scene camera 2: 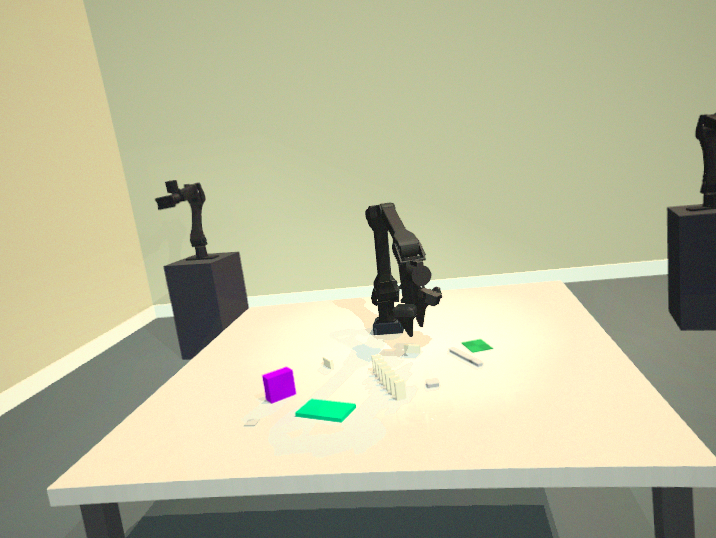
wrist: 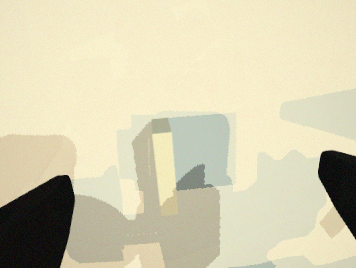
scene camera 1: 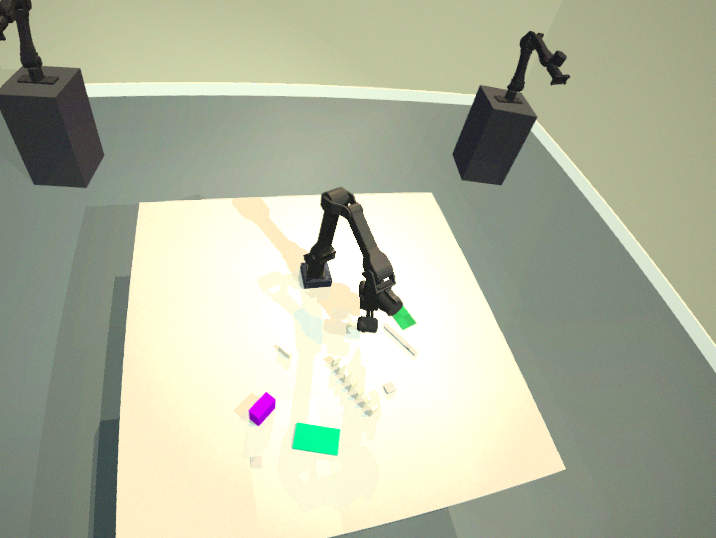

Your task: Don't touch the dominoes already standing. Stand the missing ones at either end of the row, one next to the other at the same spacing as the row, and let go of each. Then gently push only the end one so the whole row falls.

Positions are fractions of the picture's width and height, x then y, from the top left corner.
Scene:
flat teal plate: scene camera 2 0.44, 0.76; scene camera 1 0.45, 0.82; not seen in the wrist view (out of frame)

